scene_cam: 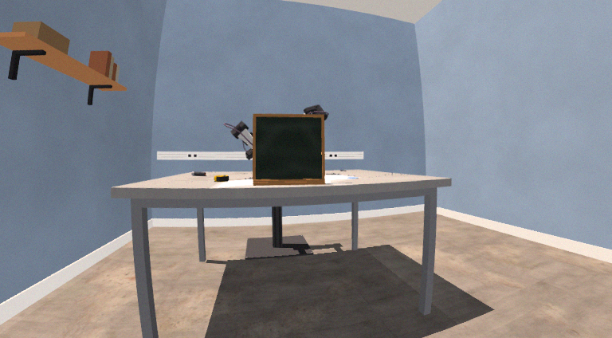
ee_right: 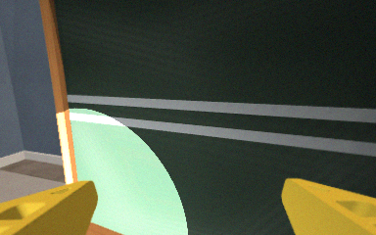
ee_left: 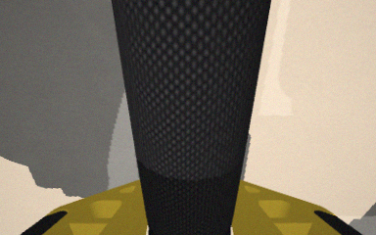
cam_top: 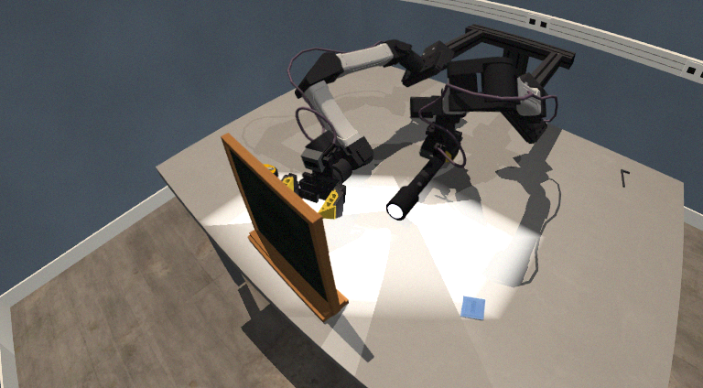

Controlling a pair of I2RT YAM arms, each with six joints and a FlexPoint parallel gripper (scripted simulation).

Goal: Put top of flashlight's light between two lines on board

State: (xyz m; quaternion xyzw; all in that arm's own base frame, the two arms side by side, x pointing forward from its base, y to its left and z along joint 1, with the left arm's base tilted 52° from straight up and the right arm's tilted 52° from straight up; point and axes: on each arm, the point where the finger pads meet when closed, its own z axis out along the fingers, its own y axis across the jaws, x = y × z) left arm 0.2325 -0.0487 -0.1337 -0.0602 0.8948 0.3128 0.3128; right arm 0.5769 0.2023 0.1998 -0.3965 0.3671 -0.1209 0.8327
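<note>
The wood-framed board lies 7 cm ahead of my right hand, 3 cm to the left of it and 1 cm above it. From my right hand the other things lie so: yellow chalk stick (13 cm below, 11 cm to the right, 1 cm behind); then blue chalk stick (13 cm below, 7 cm to the right, 3 cm behind); then black tape measure (30 cm to the right, 12 cm below, 6 cm behind).
The black flashlight is 14 cm ahead of my left hand, 3 cm to the left of it and 1 cm above it. From my left hand the other things lie so: yellow chalk stick (46 cm ahead, 13 cm to the right, 2 cm below); blue chalk stick (44 cm ahead, 9 cm to the right, 2 cm below); black tape measure (40 cm ahead, 32 cm to the right, 1 cm below).
</note>
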